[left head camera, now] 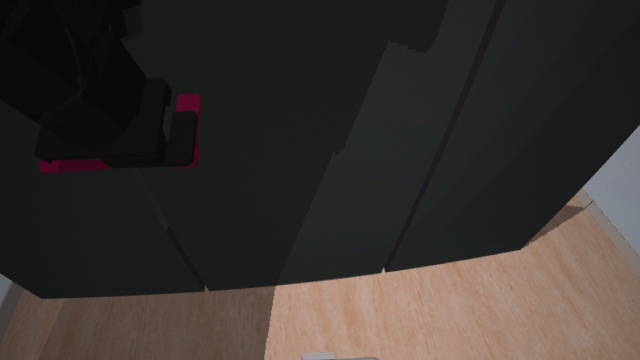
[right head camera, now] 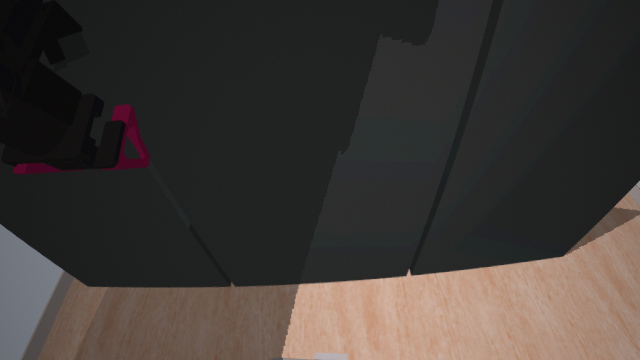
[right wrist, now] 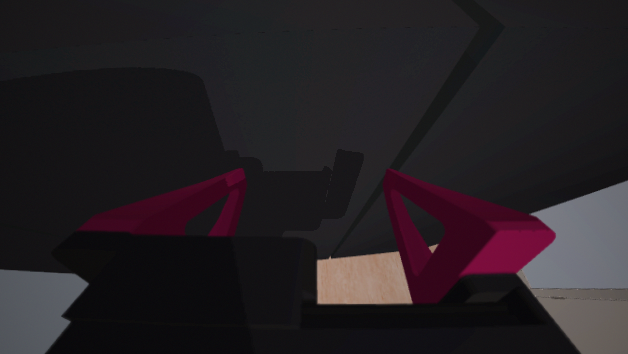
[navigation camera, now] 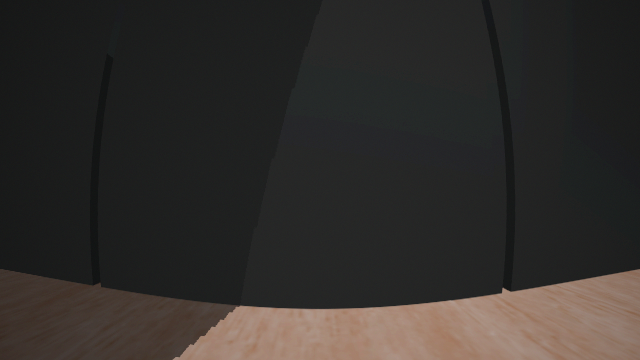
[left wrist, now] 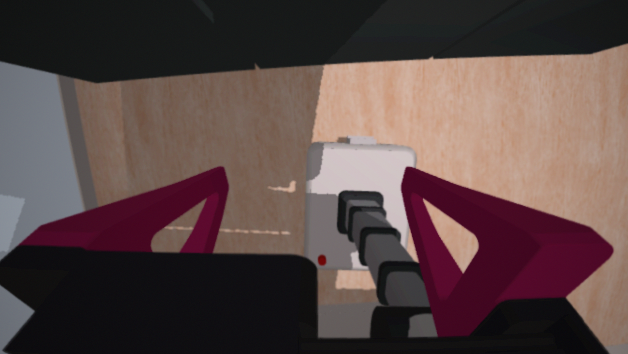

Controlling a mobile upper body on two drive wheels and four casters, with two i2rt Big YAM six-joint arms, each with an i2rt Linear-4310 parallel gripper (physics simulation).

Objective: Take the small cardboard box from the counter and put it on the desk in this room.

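Frame: origin at the left arm's base, x back, y right, z up, level; millimetres.
Seen in the pictures: left gripper, between the fingertips: (left head camera: 153, 160) (right head camera: 115, 163) (left wrist: 314, 176); right gripper, between the fingertips: (right wrist: 314, 176).
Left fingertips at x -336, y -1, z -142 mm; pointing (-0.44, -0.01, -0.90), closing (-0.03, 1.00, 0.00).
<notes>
Offsets run from my left fingertips to a thing's top centre. "spot": to the spot under its first point. Level surfaces: height alone.
The small cardboard box, the counter and the desk do not show in any view. My left gripper (left head camera: 120, 166) (right head camera: 82, 167) (left wrist: 314, 176) is open and empty, with its magenta fingers wide apart. It hangs in front of a tall dark cabinet front @[spot: dx -391, dy -44, dz -606 mm] (left head camera: 240, 210) (right head camera: 265, 210) (left wrist: 200, 40), at the left in both head views. My right gripper (right wrist: 314, 176) is open and empty in the right wrist view. The dark cabinet front @[spot: dx -436, dy +436, dz +567 mm] (right wrist: 300, 100) fills most of the picture beyond its fingers. My right arm does not show in the head views.
The dark front @[spot: dx -423, dy +297, dz -1055 mm] (navigation camera: 375, 200) stands close ahead, with vertical seams between its panels. Light wooden floor @[dz -1268 mm] (left head camera: 400, 310) (right head camera: 425, 320) (navigation camera: 350, 335) runs along its foot. Pale walls (left head camera: 615, 170) (right head camera: 20, 280) (left wrist: 30, 125) (right wrist: 585, 225) stand at the sides. My light grey base (left wrist: 360, 170) shows below the left gripper.
</notes>
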